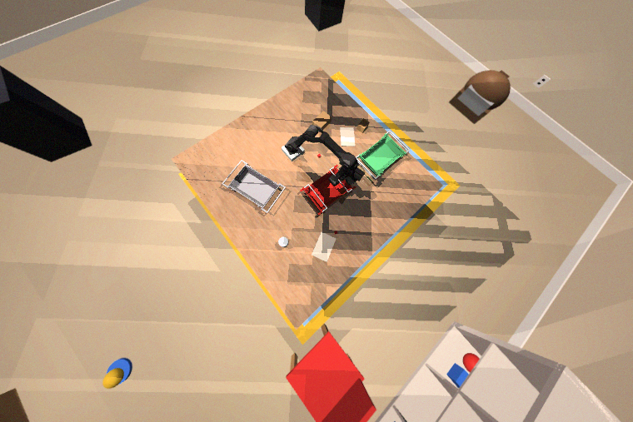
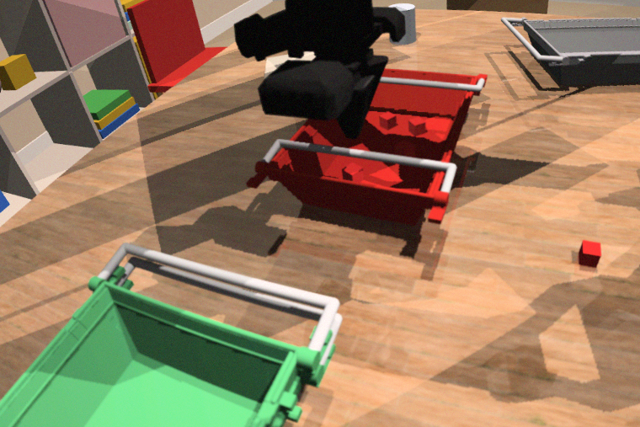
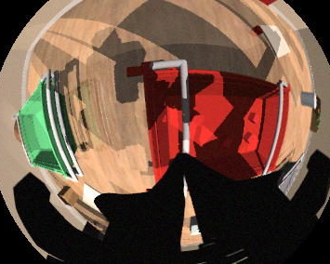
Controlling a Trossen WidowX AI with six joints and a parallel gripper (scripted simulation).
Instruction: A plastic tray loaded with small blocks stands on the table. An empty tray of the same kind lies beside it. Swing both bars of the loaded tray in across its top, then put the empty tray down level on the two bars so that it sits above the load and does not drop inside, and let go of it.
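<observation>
The grey tray is 49 cm to the right of my gripper tip, 24 cm behind it and 4 cm below it. The rest, counted from my gripper tip: grey cylinder 50 cm to the right, 15 cm ahead, 5 cm below.
</observation>
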